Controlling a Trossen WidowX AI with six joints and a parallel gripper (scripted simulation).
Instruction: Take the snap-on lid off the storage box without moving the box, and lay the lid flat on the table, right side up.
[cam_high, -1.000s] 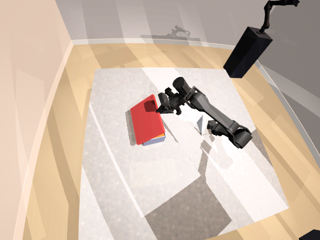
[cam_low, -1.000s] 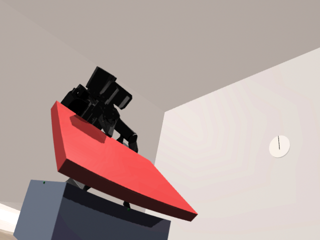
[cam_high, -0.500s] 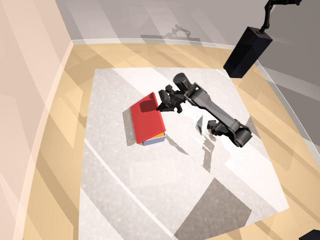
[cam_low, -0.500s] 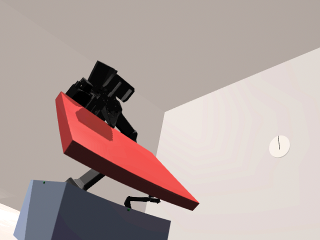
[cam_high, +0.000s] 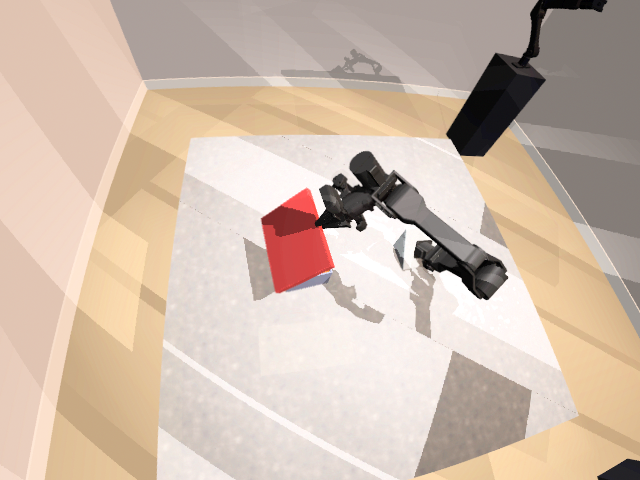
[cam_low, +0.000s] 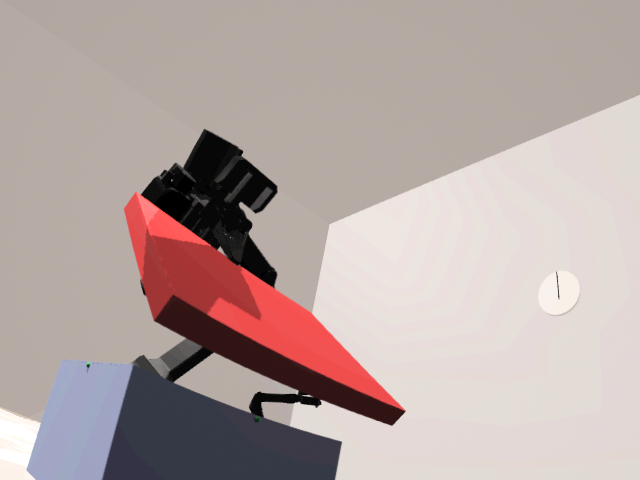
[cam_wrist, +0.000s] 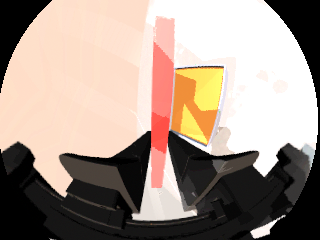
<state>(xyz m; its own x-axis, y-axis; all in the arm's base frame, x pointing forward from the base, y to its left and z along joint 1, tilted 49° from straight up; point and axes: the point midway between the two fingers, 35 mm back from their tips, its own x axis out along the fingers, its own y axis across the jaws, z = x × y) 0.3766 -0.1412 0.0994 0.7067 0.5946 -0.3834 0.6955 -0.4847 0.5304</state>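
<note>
Right now the red lid is 60 mm ahead of my gripper tip, 10 mm to the left of it and 50 mm below it. Round my gripper tip: storage box 30 mm ahead, 10 mm to the right, 190 mm below.
</note>
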